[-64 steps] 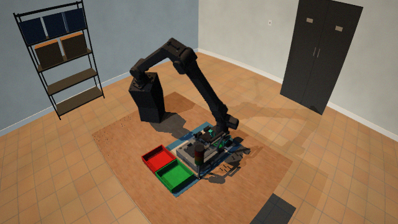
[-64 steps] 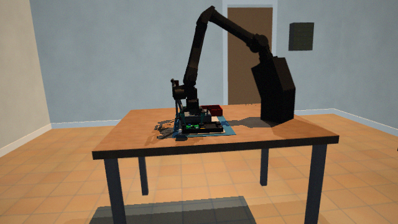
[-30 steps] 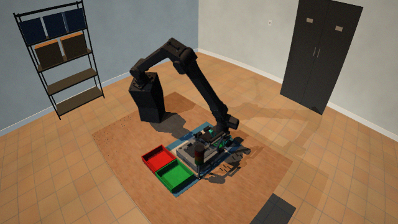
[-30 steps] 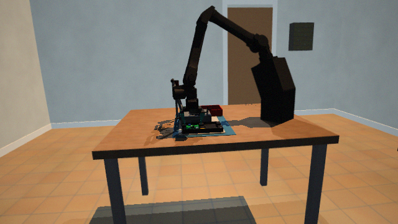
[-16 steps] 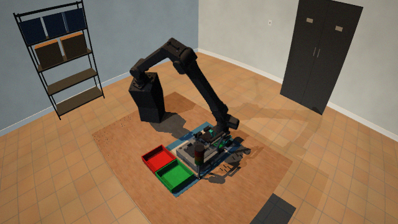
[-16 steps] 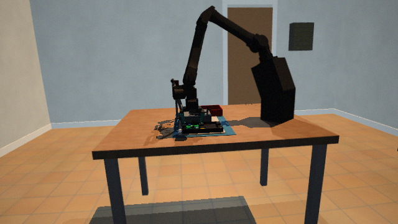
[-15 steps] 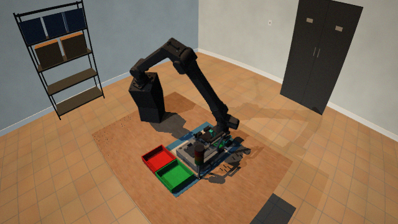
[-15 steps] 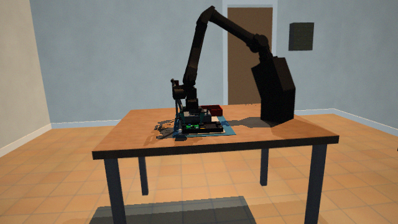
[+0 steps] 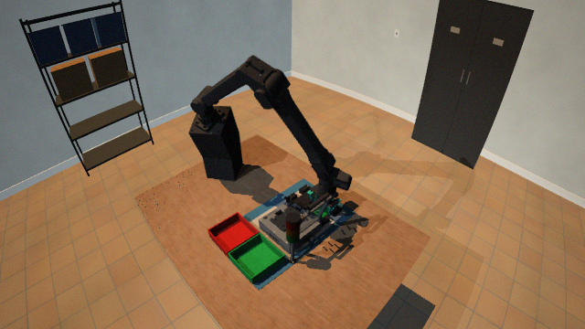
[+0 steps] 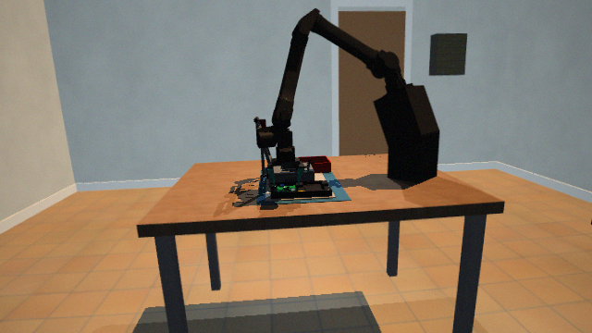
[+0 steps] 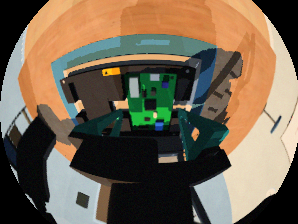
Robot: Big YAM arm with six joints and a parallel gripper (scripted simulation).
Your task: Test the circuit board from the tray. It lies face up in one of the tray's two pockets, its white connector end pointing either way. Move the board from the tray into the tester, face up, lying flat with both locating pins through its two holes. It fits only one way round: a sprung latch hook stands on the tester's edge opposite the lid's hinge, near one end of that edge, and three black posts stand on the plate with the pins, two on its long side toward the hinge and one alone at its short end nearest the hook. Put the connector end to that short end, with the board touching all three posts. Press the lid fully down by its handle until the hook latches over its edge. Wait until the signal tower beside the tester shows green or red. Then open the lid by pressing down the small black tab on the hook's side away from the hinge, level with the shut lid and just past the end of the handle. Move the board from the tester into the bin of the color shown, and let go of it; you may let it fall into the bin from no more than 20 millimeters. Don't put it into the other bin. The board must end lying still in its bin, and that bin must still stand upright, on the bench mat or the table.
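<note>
My hand is 2 cm above the green circuit board. Round my hand: green bin (36 cm to the right, 9 cm behind, 2 cm below); tester lid (19 cm to the right, 14 cm above, 4 cm ahead); red bin (32 cm to the right, 23 cm behind, 2 cm below).
</note>
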